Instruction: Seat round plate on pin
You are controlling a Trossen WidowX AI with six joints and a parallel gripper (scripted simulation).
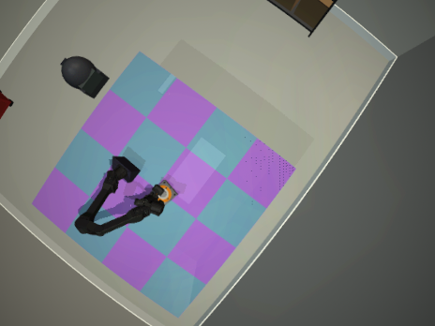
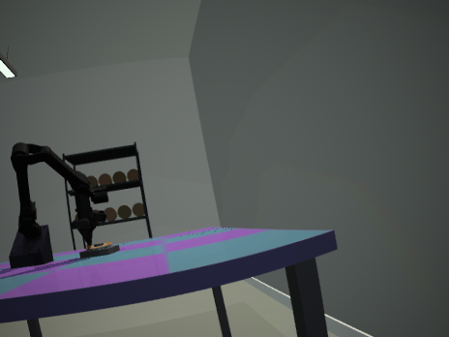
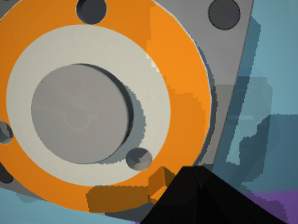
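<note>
My gripper tip is now 3 cm short of the grey square base, 4 cm to the right of it and 2 cm above it.
</note>
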